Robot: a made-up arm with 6 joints.
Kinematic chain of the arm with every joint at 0, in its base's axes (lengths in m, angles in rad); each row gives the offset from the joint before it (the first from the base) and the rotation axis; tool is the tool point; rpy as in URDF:
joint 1: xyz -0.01 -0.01 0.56 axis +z
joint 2: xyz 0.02 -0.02 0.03 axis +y
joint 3: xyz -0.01 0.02 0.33 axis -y
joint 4: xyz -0.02 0.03 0 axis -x
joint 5: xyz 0.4 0 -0.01 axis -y
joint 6: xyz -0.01 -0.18 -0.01 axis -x
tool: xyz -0.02 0.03 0.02 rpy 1.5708 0 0
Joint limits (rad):
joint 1: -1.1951..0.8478
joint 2: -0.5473..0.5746
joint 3: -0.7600..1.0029
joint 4: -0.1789..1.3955
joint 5: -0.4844..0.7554
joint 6: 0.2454..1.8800
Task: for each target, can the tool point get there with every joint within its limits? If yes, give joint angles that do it. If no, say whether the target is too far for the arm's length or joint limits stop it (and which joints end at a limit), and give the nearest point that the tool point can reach.
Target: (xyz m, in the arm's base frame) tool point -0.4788 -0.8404 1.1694
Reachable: no: too far | nearest point 0.0361 -0.5386 1.0777 | short by 0.604 m
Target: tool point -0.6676 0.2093 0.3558
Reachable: no: joint limits stop it (at a limit: joint 1, joint 2, joint 3, joint 4, joint 6) | nearest point -0.0579 -0.2320 0.4835 | short by 0.763 m
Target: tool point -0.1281 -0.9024 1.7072
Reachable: no: too far | nearest point 0.0440 -0.4519 1.1886 | short by 0.708 m
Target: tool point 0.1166 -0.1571 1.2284
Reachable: yes | joints -0.4176 -0.1300 0.5930 0.9611 0.6265 0.6465
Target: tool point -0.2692 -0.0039 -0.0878
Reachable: no: joint limits stop it (at a limit: joint 1, joint 2, joint 3, joint 4, joint 5, joint 6) | nearest point -0.0568 -0.2350 0.4728 | short by 0.643 m
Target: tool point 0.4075 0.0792 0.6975
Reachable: yes | joints 0.4048 0.3233 -0.5387 0.9018 0.4309 0.5235
